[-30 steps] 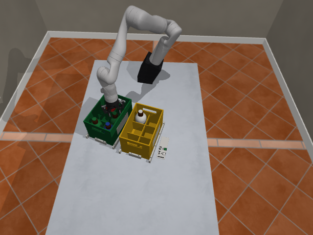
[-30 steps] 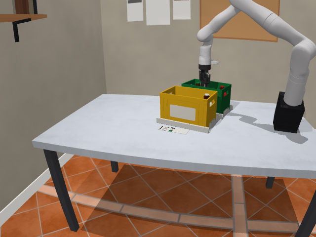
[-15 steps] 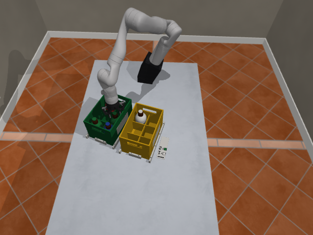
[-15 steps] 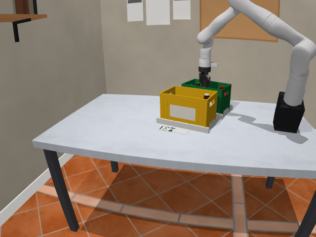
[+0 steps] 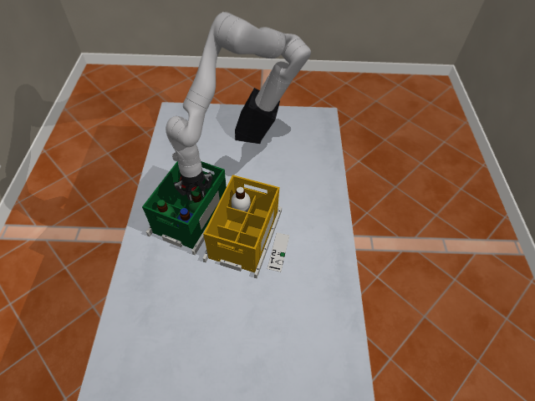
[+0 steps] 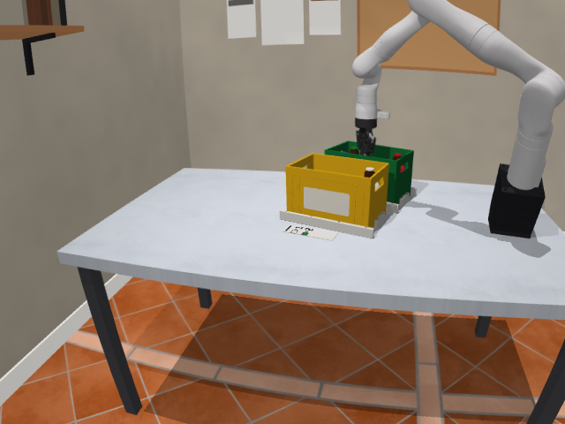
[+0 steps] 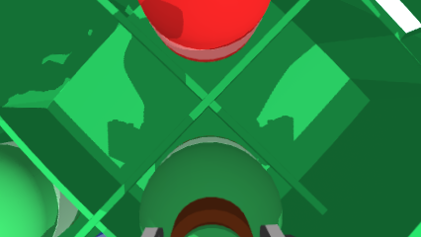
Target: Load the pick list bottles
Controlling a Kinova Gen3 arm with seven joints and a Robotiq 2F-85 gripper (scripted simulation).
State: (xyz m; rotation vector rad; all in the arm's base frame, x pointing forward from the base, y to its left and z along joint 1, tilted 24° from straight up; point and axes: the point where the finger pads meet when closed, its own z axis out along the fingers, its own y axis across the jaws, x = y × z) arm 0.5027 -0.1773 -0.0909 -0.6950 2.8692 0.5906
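My gripper is now 7 cm above the green crate, 4 cm to the left of it and 1 cm past it. Round my hand: blue-label bottle 8 cm ahead, 7 cm below, 3 cm to the right; white-label bottle 16 cm to the left, 7 cm below, 4 cm behind; red-label bottle 11 cm behind, 7 cm below, 6 cm to the right.
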